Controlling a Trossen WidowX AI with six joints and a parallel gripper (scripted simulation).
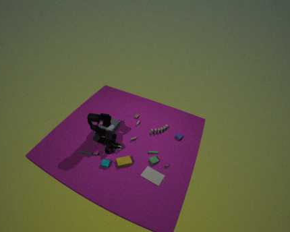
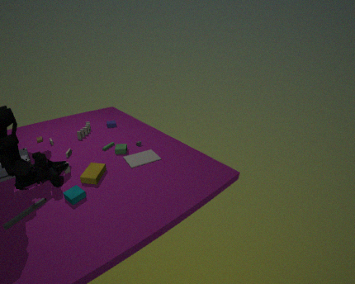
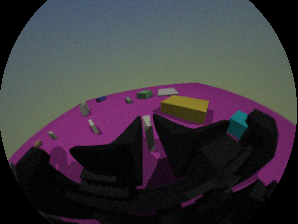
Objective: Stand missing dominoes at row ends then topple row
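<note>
The yellow block lies 100 mm to the right of my gripper tip, 80 mm ahead of it and 30 mm below it. Round my gripper tip: grey bar (210 mm behind, 160 mm to the right, 40 mm below); teal block (180 mm to the right, 40 mm behind, 30 mm below); green stick (250 mm ahead, 100 mm to the left, 40 mm below).
</note>
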